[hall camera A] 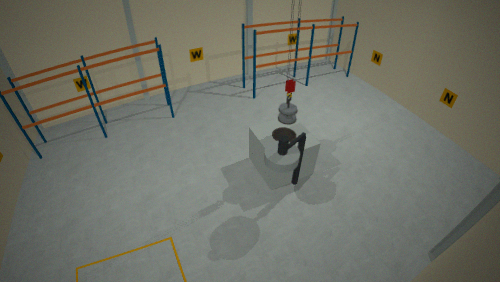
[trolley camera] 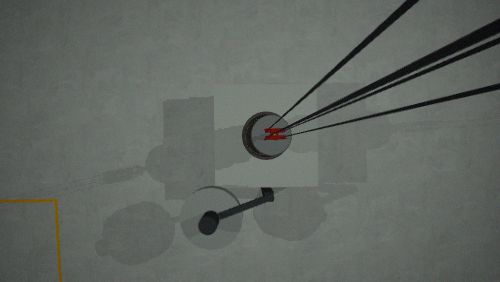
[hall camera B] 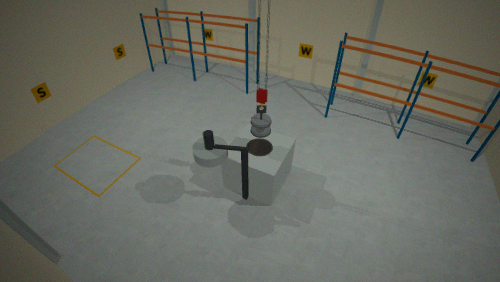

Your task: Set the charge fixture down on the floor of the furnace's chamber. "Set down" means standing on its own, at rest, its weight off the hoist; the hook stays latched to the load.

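The charge fixture (hall camera A: 287,113) (hall camera B: 261,125) (trolley camera: 265,149), a grey spool shape with two round discs, hangs upright from the hook (hall camera A: 289,96) (hall camera B: 261,107) (trolley camera: 275,134) under the red hook block. The hook is latched to it. The furnace (hall camera A: 256,150) (hall camera B: 284,166) (trolley camera: 300,172) is a pale box with a dark round mouth (hall camera A: 284,132) (hall camera B: 259,147) (trolley camera: 246,137) in its top. The fixture hangs above the mouth, apart from it in both hall views. In the trolley view it covers most of the mouth, and a dark crescent shows at its left. The chamber floor is hidden.
A round grey lid (hall camera A: 281,161) (hall camera B: 210,154) (trolley camera: 212,239) stands swung aside on a black arm and post (hall camera A: 299,162) (hall camera B: 245,175) (trolley camera: 245,206), close beside the furnace. Blue and orange racks (hall camera A: 254,65) (hall camera B: 247,60) stand along the wall. A yellow outline (hall camera A: 125,253) (hall camera B: 117,147) (trolley camera: 58,240) marks the hall floor.
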